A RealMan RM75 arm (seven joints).
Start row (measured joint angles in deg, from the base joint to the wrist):
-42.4 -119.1 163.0 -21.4 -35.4 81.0 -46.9
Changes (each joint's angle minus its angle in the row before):
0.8 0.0 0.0 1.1 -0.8 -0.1 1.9
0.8 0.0 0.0 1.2 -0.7 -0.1 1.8
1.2 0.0 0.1 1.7 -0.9 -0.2 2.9
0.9 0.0 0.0 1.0 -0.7 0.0 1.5
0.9 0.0 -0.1 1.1 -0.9 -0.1 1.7
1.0 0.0 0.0 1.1 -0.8 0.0 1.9
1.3 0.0 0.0 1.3 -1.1 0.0 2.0
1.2 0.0 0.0 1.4 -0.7 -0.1 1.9
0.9 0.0 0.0 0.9 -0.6 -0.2 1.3
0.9 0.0 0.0 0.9 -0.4 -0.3 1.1
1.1 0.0 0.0 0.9 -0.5 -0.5 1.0
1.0 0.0 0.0 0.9 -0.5 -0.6 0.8
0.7 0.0 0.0 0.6 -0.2 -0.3 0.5
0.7 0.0 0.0 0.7 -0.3 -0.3 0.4
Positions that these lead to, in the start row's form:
-41.6 -119.1 163.0 -20.3 -36.2 80.9 -45.0
-40.8 -119.1 163.0 -19.1 -36.9 80.8 -43.2
-39.6 -119.1 163.1 -17.4 -37.8 80.6 -40.3
-38.7 -119.1 163.1 -16.4 -38.5 80.6 -38.8
-37.8 -119.1 163.0 -15.3 -39.4 80.5 -37.1
-36.8 -119.1 163.0 -14.2 -40.2 80.5 -35.2
-35.5 -119.1 163.0 -12.9 -41.3 80.5 -33.2
-34.3 -119.1 163.0 -11.5 -42.0 80.4 -31.3
-33.4 -119.1 163.0 -10.6 -42.6 80.2 -30.0
-32.5 -119.1 163.0 -9.7 -43.0 79.9 -28.9
-31.4 -119.1 163.0 -8.8 -43.5 79.4 -27.9
-30.4 -119.1 163.0 -7.9 -44.0 78.8 -27.1
-29.7 -119.1 163.0 -7.3 -44.2 78.5 -26.6
-29.0 -119.1 163.0 -6.6 -44.5 78.2 -26.2

